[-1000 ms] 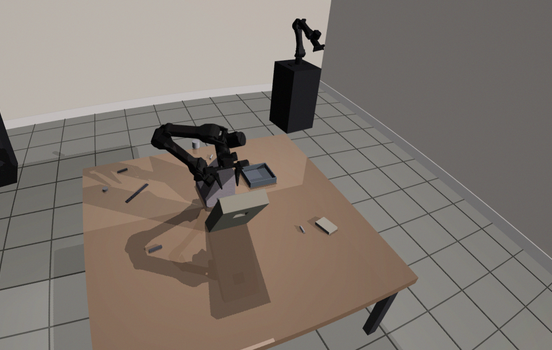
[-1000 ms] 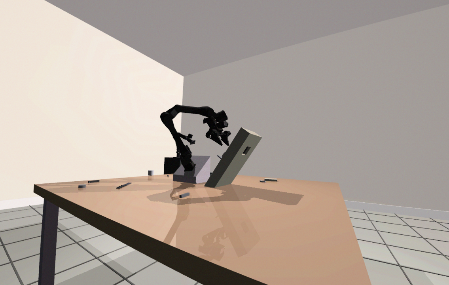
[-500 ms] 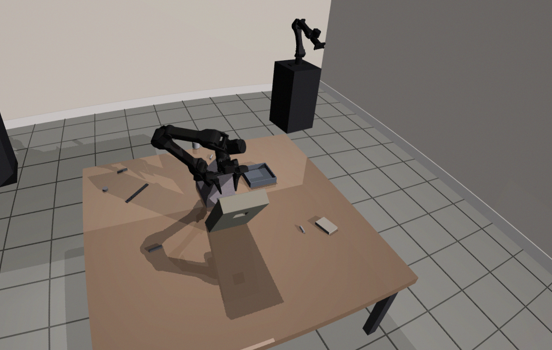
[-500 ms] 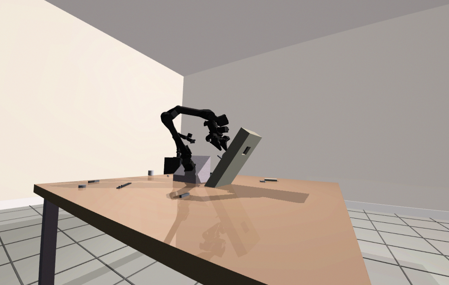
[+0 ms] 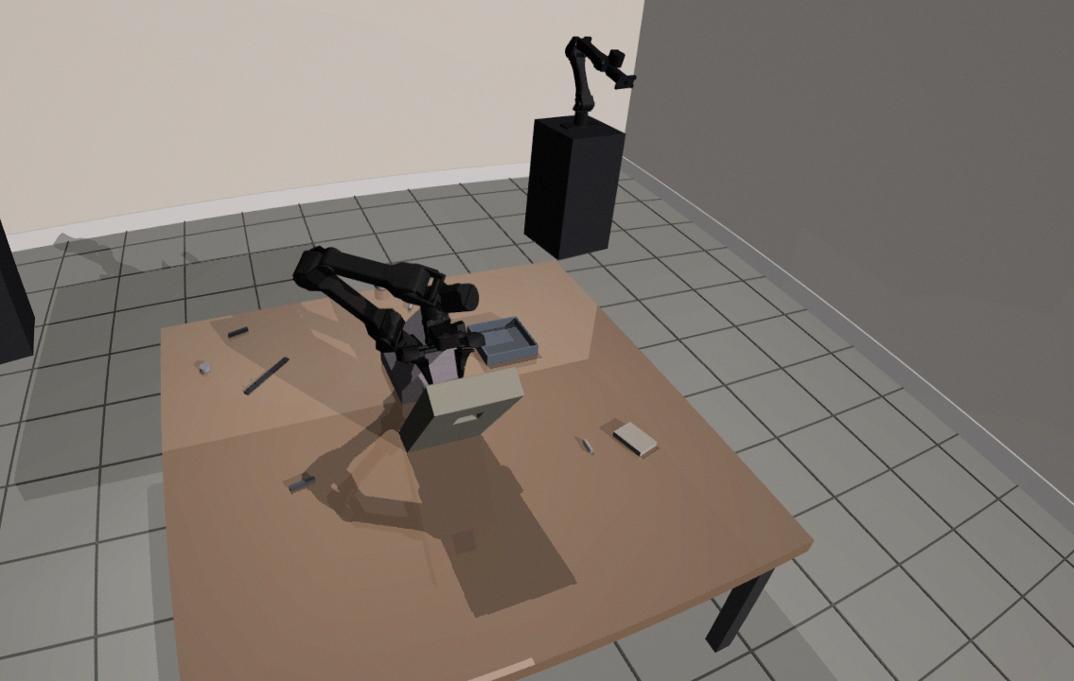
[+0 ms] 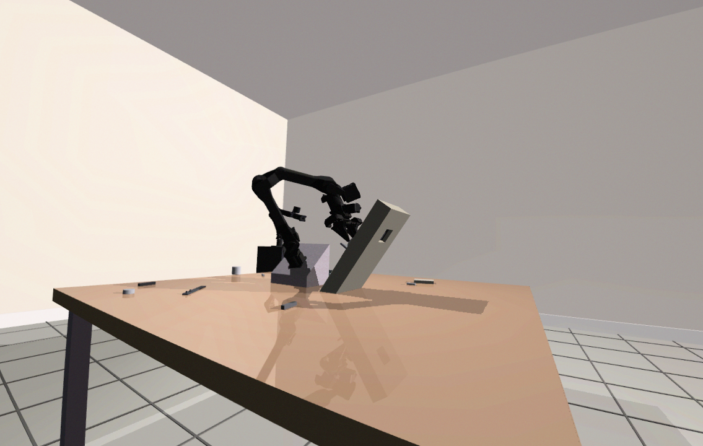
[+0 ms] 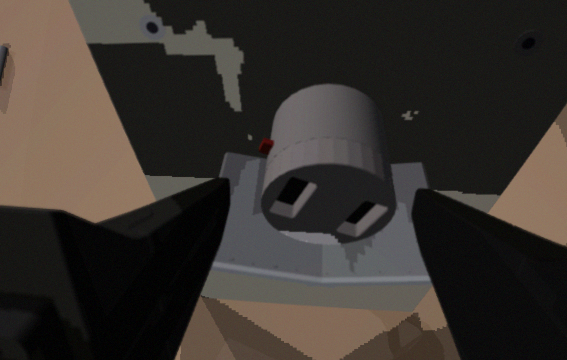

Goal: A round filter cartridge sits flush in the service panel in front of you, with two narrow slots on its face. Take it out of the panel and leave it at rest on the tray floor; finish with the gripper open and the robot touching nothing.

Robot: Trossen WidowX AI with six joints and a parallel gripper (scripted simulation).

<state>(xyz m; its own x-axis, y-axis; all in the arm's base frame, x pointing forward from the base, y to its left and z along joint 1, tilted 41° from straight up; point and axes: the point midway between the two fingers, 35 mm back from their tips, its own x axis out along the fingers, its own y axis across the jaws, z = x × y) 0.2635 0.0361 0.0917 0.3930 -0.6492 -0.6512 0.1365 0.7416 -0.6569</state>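
My gripper tip is 10 mm short of the round filter cartridge and 10 mm above it. Round my gripper tip: dark tray: 320 mm to the left, 280 mm behind, 170 mm below; pale block: 410 mm to the left, 200 mm ahead, 170 mm below; beige service panel: 50 mm ahead, 30 mm below, 10 mm to the right.
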